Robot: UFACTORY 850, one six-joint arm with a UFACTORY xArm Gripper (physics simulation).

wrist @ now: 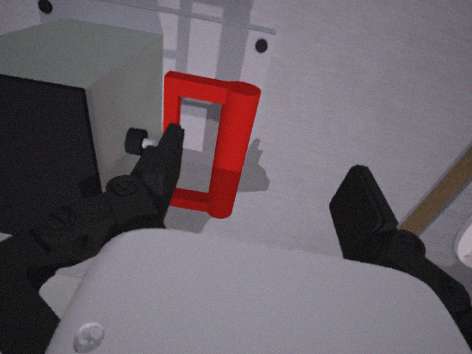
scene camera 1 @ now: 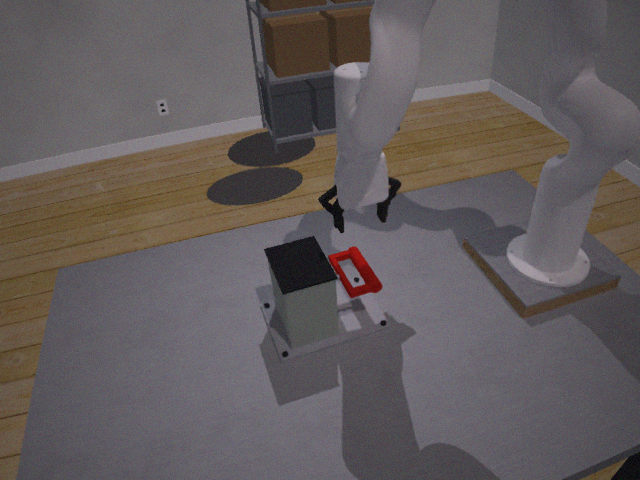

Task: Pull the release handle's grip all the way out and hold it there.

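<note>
The red release handle is a rectangular frame with a thick round grip bar on the side away from the housing. It sits beside the upper part of a grey-green housing with a black top. A black collar and a short pale rod show between housing and handle. My gripper is open and empty, above and behind the handle in the scene view. In the wrist view the left finger overlaps the handle's inner side; the grip bar appears between the fingers, nearer the left one.
The housing stands on a pale base plate with dark screws, on the grey table. The arm's base stands on a wood-edged board to the right. A shelf rack with boxes stands behind the table.
</note>
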